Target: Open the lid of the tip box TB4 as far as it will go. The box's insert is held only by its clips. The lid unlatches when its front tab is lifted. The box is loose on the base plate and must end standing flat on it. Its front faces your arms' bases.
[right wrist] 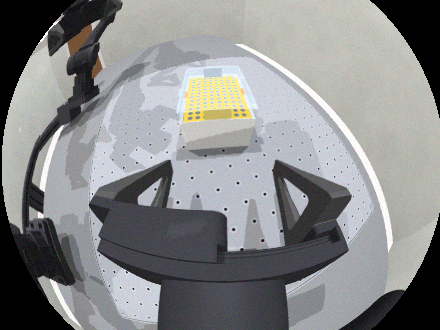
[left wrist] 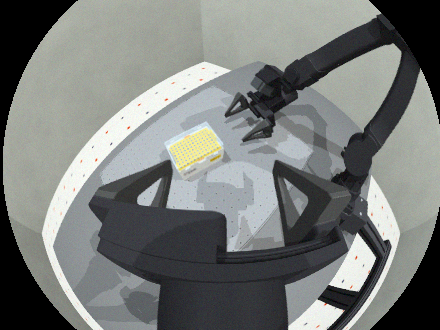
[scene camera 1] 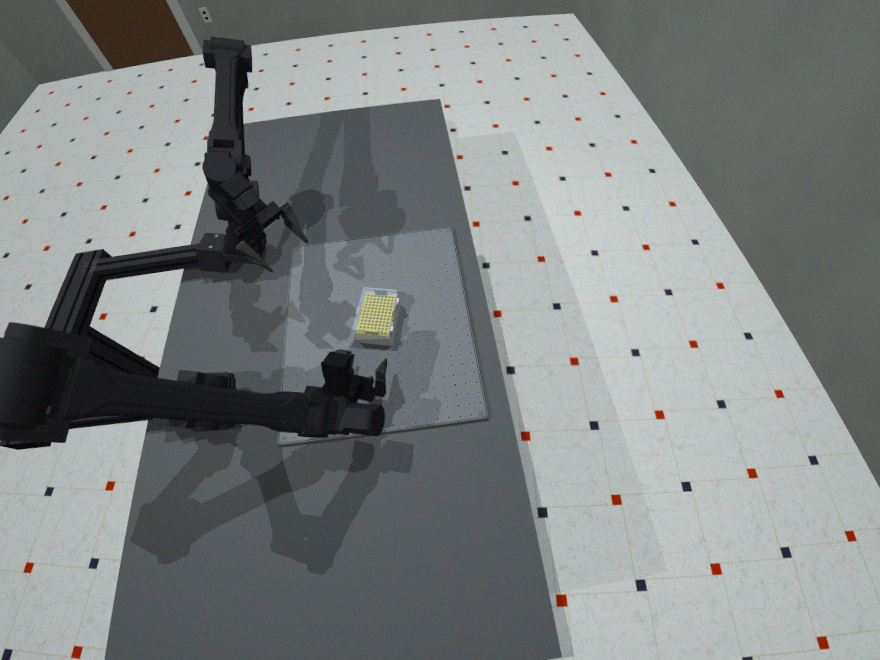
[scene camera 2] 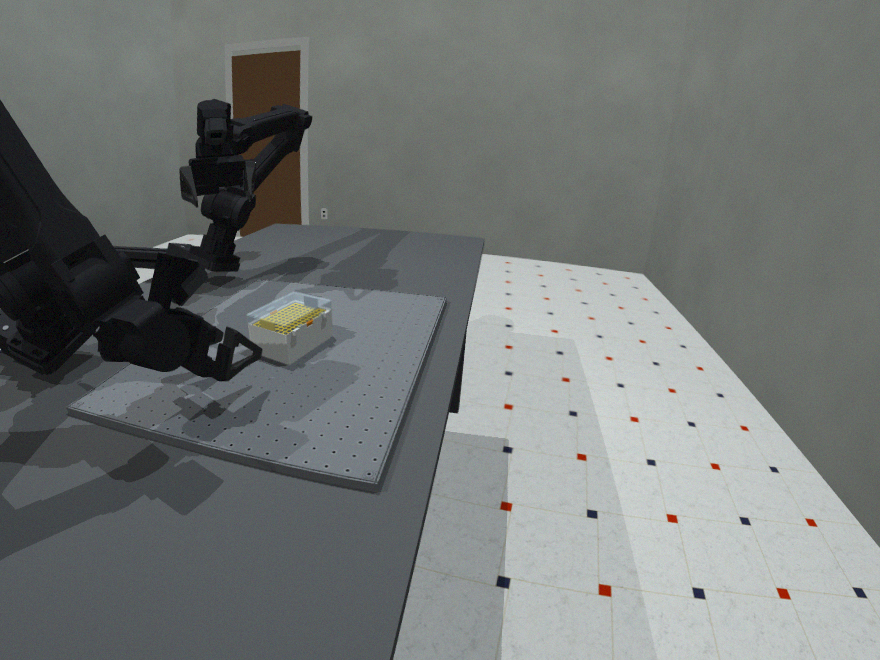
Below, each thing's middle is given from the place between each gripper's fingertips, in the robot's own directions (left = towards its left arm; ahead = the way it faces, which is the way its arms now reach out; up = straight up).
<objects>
I see my right gripper [scene camera 2: 240, 344] 120 mm to the right of the tip box TB4 [scene camera 2: 287, 349], 30 mm short of it and 10 mm above it. From my right hand the other things lie so: clear lid [scene camera 2: 293, 310] 120 mm to the left, 20 mm ahead.
Now: left hand [scene camera 2: 224, 201] 15 cm short of the clear lid, 5 cm to the left of it and 18 cm above it. Round my left hand: tip box TB4: 16 cm ahead, 5 cm to the right, 20 cm below.
</objects>
